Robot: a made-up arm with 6 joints.
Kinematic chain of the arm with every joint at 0, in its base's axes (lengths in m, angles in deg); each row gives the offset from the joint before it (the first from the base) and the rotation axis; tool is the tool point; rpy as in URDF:
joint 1: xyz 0 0 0.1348 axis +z
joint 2: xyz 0 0 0 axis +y
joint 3: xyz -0.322 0 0.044 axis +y
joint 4: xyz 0.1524 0 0.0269 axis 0.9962 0 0.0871
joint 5: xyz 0 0 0 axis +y
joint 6: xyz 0.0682 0 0.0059 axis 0.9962 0 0.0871
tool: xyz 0 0 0 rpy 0 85 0
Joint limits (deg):
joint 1: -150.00..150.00
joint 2: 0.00..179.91
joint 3: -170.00..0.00
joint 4: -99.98..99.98
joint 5: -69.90..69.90
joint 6: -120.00..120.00
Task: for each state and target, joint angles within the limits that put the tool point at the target. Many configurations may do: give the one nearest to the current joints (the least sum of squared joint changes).
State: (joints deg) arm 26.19 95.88 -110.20 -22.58 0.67 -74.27
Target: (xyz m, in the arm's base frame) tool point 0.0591 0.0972 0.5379
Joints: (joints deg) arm 59.24 66.19 -82.44 -21.65 2.38 -74.27
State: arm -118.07 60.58 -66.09 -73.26 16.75 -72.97
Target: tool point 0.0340 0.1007 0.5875
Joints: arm -117.08 43.71 -100.12 -75.83 13.52 -72.97
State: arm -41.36 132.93 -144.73 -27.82 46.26 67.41
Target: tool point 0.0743 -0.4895 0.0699
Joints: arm -78.47 164.74 -136.37 -29.90 47.20 67.41
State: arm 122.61 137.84 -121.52 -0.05 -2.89 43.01
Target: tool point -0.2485 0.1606 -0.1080
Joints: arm 147.08 176.36 -74.15 1.05 11.78 43.01
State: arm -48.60 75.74 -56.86 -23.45 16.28 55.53
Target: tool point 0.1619 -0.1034 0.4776
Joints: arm -31.45 77.08 -75.80 -23.00 7.96 55.53
